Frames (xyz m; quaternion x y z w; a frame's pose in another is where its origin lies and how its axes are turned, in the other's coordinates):
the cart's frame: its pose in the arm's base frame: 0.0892 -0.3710 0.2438 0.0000 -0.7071 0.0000 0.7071
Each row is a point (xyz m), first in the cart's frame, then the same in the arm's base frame.
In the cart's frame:
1: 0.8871 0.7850 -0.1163
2: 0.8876 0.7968 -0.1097
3: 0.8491 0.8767 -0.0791
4: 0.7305 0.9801 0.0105
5: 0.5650 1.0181 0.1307
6: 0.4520 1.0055 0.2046
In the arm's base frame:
1: 0.2055 0.4140 1.1309
2: 0.1989 0.4258 1.1314
3: 0.1683 0.5057 1.0929
4: 0.0787 0.6091 0.9743
5: -0.0415 0.6471 0.8088
6: -0.1154 0.6345 0.6958

